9 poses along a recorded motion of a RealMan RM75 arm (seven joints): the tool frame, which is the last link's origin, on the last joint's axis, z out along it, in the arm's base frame.
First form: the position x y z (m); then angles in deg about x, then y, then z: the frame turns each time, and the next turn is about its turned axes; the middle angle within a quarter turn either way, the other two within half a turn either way.
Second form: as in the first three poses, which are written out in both.
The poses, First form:
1: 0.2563 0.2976 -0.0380 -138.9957 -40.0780 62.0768
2: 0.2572 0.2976 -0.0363 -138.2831 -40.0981 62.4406
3: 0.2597 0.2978 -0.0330 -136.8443 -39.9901 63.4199
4: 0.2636 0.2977 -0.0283 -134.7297 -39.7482 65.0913
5: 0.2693 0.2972 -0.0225 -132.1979 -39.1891 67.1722
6: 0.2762 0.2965 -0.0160 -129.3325 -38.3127 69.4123
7: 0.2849 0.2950 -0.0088 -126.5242 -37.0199 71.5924
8: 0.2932 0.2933 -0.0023 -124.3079 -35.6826 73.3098
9: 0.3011 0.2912 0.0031 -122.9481 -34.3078 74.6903
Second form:
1: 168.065 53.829 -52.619 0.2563 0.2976 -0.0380
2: 168.290 54.330 -52.632 0.2572 0.2976 -0.0363
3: 168.548 55.232 -53.047 0.2597 0.2978 -0.0330
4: 168.619 56.499 -54.077 0.2636 0.2977 -0.0283
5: 168.727 57.937 -55.497 0.2693 0.2972 -0.0225
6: 169.090 59.571 -56.991 0.2762 0.2965 -0.0160
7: 169.713 61.121 -58.531 0.2849 0.2950 -0.0088
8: 170.369 62.331 -59.844 0.2932 0.2933 -0.0023
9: 170.634 62.914 -61.380 0.3011 0.2912 0.0031
